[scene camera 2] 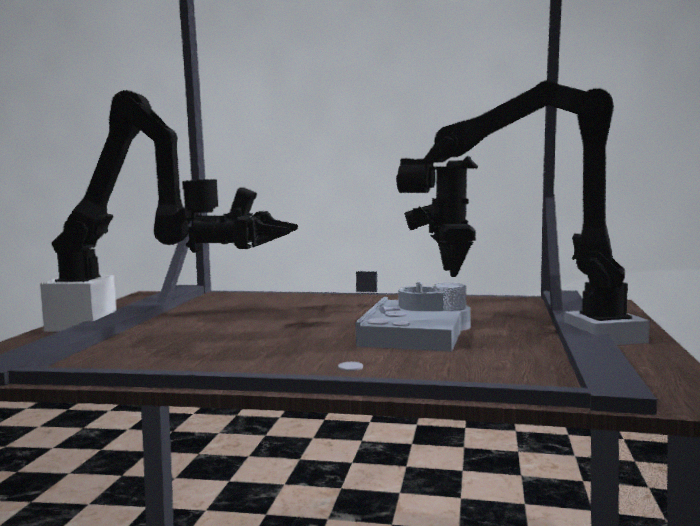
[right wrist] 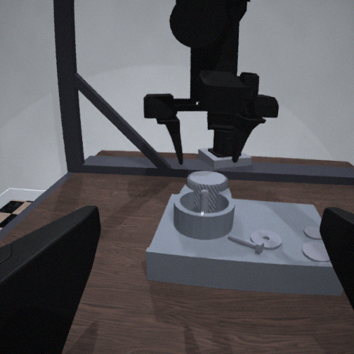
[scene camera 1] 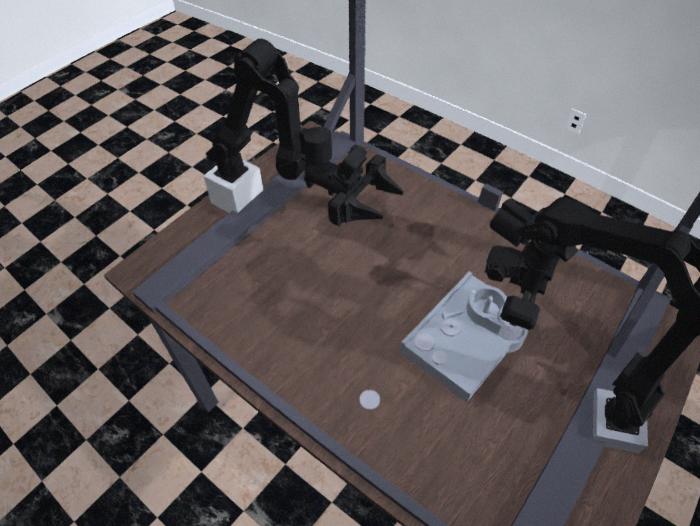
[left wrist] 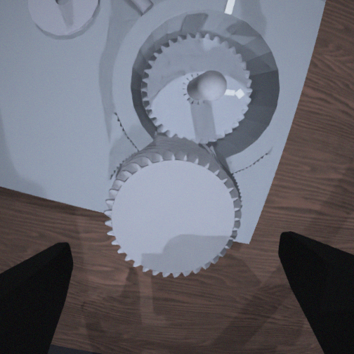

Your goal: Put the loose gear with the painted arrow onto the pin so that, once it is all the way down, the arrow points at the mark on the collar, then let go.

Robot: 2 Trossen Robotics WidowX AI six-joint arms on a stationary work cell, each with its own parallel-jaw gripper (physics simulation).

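Pixels of known places: left gripper, fingertip midpoint: (scene camera 2: 450, 273); right gripper, fingertip midpoint: (scene camera 2: 294, 228) (scene camera 1: 392, 204); left arm's base, link origin: (scene camera 2: 605, 315) (scene camera 1: 622, 416); right arm's base, link origin: (scene camera 2: 78, 279) (scene camera 1: 231, 171).
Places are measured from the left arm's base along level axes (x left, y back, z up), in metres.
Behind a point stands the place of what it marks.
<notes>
The gear with the painted arrow (left wrist: 170, 112) lies low around the pin (left wrist: 212, 85) (right wrist: 204, 200), inside the round collar (left wrist: 121, 95) (right wrist: 204, 225). Its white arrow (left wrist: 235, 93) points right in the left wrist view. The white mark on the collar (left wrist: 230, 6) is at the top of that view, so the arrow points away from it. A tall gear with slanted teeth (left wrist: 172, 215) (right wrist: 207, 180) stands beside the collar. My left gripper (scene camera 2: 454, 274) {z 0.066, x -0.150, y -0.236 m} (left wrist: 176, 250) (right wrist: 207, 162) is open above the tall gear. My right gripper (scene camera 1: 392, 204) {z 0.154, x -0.277, y -0.525 m} (scene camera 2: 296, 226) {z 0.154, x -0.277, y -0.525 m} (right wrist: 213, 219) is open and far from the gears.
The pale base block (scene camera 1: 475, 359) {z -0.002, x -0.055, y -0.297 m} (scene camera 2: 404, 336) {z -0.017, x -0.014, y -0.369 m} (right wrist: 240, 272) also bears a small ring (scene camera 1: 450, 328) {z -0.002, x -0.114, y -0.357 m} (right wrist: 266, 239), a small peg-like piece (right wrist: 245, 243) and two flat discs (scene camera 1: 424, 341) {z 0.001, x -0.068, y -0.403 m} (scene camera 1: 439, 357) {z 0.001, x -0.040, y -0.367 m}. A white disc (scene camera 1: 369, 399) {z -0.036, x 0.066, y -0.482 m} (scene camera 2: 350, 365) {z -0.037, x 0.066, y -0.482 m} lies on the table. Frame posts stand at the table's edges.
</notes>
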